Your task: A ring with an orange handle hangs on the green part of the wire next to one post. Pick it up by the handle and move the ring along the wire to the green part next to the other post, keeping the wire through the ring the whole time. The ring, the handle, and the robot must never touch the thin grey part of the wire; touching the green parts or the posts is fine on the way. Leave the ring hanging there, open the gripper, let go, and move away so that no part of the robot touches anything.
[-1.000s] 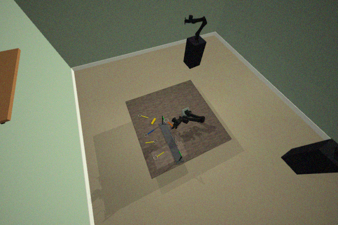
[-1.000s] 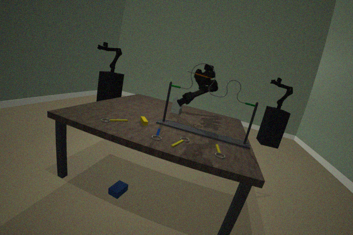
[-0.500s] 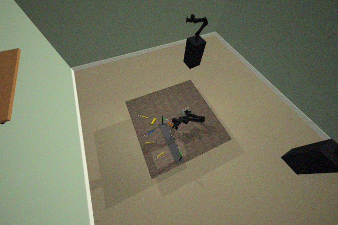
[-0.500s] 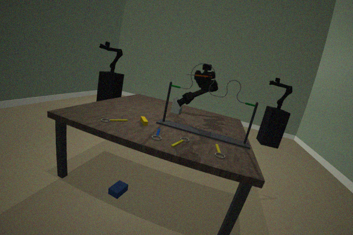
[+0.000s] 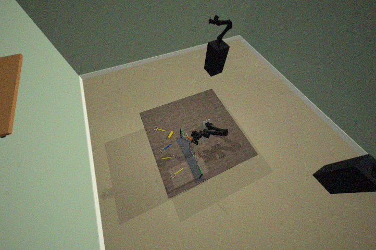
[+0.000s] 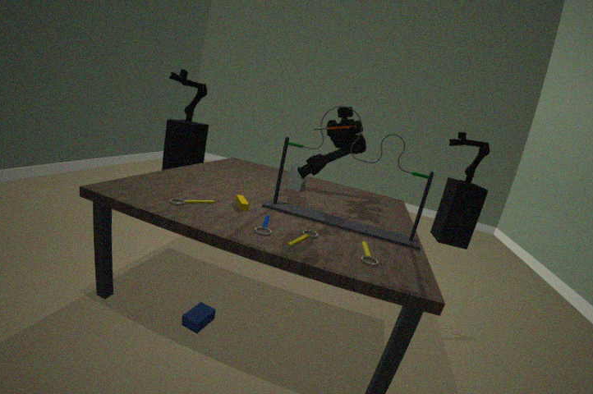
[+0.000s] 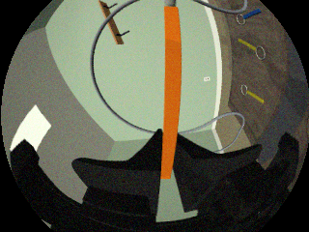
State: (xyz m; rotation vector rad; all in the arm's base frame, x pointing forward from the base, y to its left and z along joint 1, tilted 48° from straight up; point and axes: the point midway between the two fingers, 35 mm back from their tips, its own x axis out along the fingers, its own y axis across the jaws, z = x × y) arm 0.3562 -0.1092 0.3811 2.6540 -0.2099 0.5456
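Right now my gripper tip is 8 cm to the left of the orange-handled ring and 3 cm above it. From my gripper tip the other things lie so: blue block (27 cm ahead, 43 cm to the right, 88 cm below); then yellow block (11 cm ahead, 36 cm to the right, 39 cm below); then blue-handled ring (26 cm ahead, 22 cm to the right, 40 cm below).
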